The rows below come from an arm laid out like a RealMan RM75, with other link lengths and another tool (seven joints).
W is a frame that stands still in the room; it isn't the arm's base.
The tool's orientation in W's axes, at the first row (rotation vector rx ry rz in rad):
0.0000 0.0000 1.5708
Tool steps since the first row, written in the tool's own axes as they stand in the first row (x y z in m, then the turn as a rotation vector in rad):
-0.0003 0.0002 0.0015 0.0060 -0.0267 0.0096
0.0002 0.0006 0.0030 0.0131 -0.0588 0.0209
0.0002 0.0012 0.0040 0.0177 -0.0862 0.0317
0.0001 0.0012 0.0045 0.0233 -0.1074 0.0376
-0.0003 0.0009 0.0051 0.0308 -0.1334 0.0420
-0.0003 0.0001 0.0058 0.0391 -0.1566 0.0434
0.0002 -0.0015 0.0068 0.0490 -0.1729 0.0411
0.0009 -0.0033 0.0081 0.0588 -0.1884 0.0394
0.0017 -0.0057 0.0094 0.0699 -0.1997 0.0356
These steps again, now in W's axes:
-0.0002 -0.0003 0.0015 0.0267 0.0060 0.0096
-0.0006 0.0002 0.0030 0.0588 0.0131 0.0209
-0.0012 0.0002 0.0040 0.0862 0.0177 0.0317
-0.0012 0.0001 0.0045 0.1074 0.0233 0.0376
-0.0009 -0.0003 0.0051 0.1334 0.0308 0.0420
-0.0001 -0.0003 0.0058 0.1566 0.0391 0.0434
0.0015 0.0002 0.0068 0.1729 0.0490 0.0411
0.0033 0.0009 0.0081 0.1884 0.0588 0.0394
0.0057 0.0017 0.0094 0.1997 0.0699 0.0356

